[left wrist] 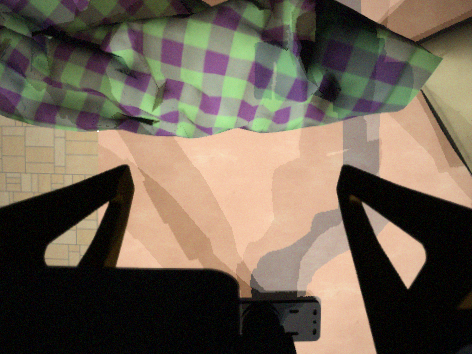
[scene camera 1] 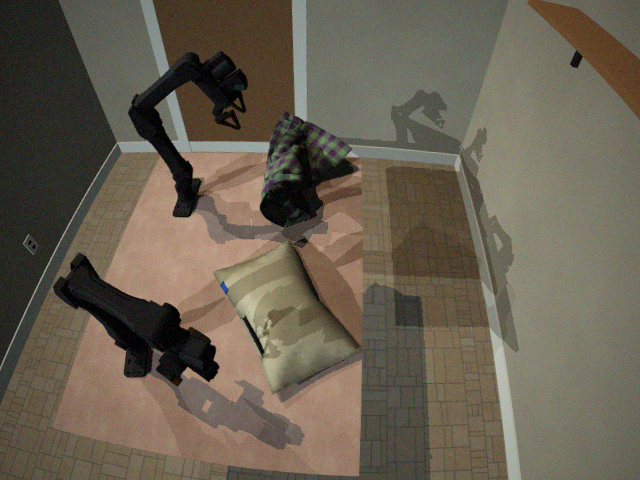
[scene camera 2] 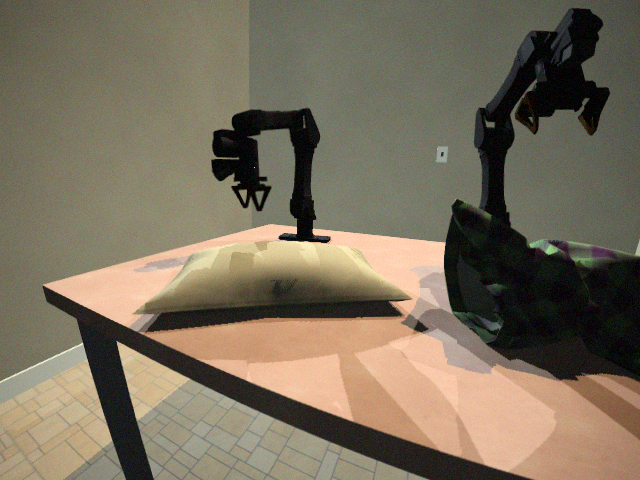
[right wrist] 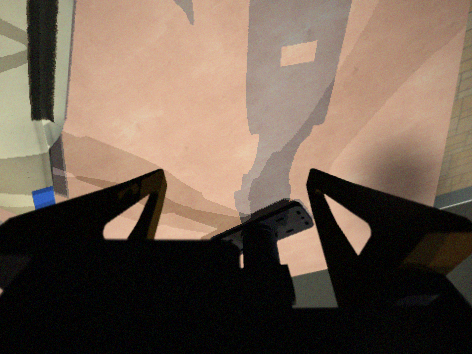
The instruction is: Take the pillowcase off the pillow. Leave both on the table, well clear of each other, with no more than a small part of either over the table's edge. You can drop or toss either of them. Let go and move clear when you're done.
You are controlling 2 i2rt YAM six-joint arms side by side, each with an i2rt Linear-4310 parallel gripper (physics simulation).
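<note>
The cream pillow [scene camera 1: 294,315] [scene camera 2: 268,279] [left wrist: 457,85] [right wrist: 15,100] lies bare on the table [scene camera 1: 155,268] [scene camera 2: 310,341]. The green and purple checked pillowcase [scene camera 1: 281,157] [scene camera 2: 511,273] [left wrist: 200,60] is bunched up, apart from the pillow, toward the table's far edge in scene camera 1. In the left wrist view part of it shows past the table edge; how much overhangs I cannot tell. My left gripper [scene camera 1: 241,119] [scene camera 2: 562,133] [left wrist: 235,176] is open and empty, raised clear of the pillowcase. My right gripper [scene camera 2: 252,207] [right wrist: 236,176] is open and empty, above the table beside the pillow.
A blue tag [scene camera 1: 223,287] [right wrist: 43,198] sits at the pillow's edge and a dark strip [scene camera 1: 252,334] [right wrist: 42,60] along its side. The arm bases stand at the left of scene camera 1. Walls surround the table, with a door [scene camera 1: 232,41] behind the left arm.
</note>
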